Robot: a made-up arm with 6 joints. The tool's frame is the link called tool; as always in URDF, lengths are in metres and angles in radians.
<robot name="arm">
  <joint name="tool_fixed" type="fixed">
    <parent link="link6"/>
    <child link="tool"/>
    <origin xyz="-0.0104 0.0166 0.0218" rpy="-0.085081 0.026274 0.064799"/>
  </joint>
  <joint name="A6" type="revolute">
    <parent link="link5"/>
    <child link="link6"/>
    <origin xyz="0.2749 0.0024 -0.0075"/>
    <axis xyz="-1 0 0"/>
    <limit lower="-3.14" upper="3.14"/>
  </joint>
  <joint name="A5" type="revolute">
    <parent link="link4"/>
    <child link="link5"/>
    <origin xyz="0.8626 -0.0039 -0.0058"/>
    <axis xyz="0 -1 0"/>
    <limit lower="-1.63" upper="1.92"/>
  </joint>
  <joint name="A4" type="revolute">
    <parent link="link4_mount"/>
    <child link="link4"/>
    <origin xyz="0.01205 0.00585 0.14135"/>
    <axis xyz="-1 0 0"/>
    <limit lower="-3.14" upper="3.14"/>
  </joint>
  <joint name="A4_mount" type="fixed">
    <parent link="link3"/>
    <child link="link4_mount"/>
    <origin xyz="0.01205 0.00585 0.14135"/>
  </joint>
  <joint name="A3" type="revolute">
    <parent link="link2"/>
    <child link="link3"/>
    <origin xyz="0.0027 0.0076 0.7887"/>
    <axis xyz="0 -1 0"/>
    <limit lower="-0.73" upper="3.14"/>
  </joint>
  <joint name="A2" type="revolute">
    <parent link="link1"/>
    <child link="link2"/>
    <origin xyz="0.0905 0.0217 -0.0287"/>
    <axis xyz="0 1 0"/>
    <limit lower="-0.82" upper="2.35"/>
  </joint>
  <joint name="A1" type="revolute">
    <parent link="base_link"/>
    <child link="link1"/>
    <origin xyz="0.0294 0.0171 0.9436"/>
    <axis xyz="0 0 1"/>
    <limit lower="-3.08" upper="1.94"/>
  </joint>
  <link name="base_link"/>
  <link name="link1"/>
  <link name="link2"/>
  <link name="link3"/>
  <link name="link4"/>
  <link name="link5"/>
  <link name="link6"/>
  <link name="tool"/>
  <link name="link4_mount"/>
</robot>
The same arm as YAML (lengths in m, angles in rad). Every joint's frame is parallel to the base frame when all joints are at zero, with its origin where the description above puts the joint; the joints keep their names.
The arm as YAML. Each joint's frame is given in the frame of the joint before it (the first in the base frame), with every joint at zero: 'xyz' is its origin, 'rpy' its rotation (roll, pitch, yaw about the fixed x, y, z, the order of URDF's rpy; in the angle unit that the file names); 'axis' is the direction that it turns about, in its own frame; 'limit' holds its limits. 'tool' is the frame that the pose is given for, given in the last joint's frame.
units:
  length: m
  angle: rad
joints:
  - name: A1
    type: revolute
    origin:
      xyz: [0.0294, 0.0171, 0.9436]
      rpy: [0.0, 0.0, 0.0]
    axis: [0.0, 0.0, 1.0]
    limit:
      lower: -3.08
      upper: 1.94
  - name: A2
    type: revolute
    origin:
      xyz: [0.0905, 0.0217, -0.0287]
      rpy: [0.0, 0.0, 0.0]
    axis: [0.0, 1.0, 0.0]
    limit:
      lower: -0.82
      upper: 2.35
  - name: A3
    type: revolute
    origin:
      xyz: [0.0027, 0.0076, 0.7887]
      rpy: [0.0, 0.0, 0.0]
    axis: [0.0, -1.0, 0.0]
    limit:
      lower: -0.73
      upper: 3.14
  - name: A4
    type: revolute
    origin:
      xyz: [0.0241, 0.0117, 0.2827]
      rpy: [0.0, 0.0, 0.0]
    axis: [-1.0, 0.0, 0.0]
    limit:
      lower: -3.14
      upper: 3.14
  - name: A5
    type: revolute
    origin:
      xyz: [0.8626, -0.0039, -0.0058]
      rpy: [0.0, 0.0, 0.0]
    axis: [0.0, -1.0, 0.0]
    limit:
      lower: -1.63
      upper: 1.92
  - name: A6
    type: revolute
    origin:
      xyz: [0.2749, 0.0024, -0.0075]
      rpy: [0.0, 0.0, 0.0]
    axis: [-1.0, 0.0, 0.0]
    limit:
      lower: -3.14
      upper: 3.14
tool:
  origin:
    xyz: [-0.0104, 0.0166, 0.0218]
    rpy: [-0.0851, 0.0263, 0.0648]

